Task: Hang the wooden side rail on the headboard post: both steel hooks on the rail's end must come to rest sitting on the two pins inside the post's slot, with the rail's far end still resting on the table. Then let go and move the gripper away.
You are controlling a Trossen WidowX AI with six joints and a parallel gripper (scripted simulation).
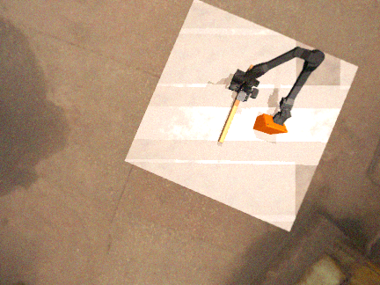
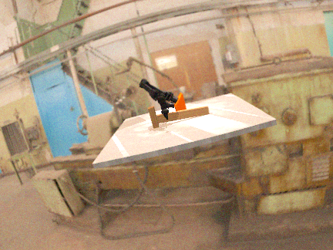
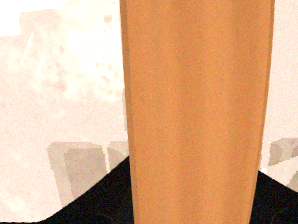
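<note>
Right now my gripper tip is 1 cm past the headboard post, 11 cm to the left of it and 4 cm below it.
</note>
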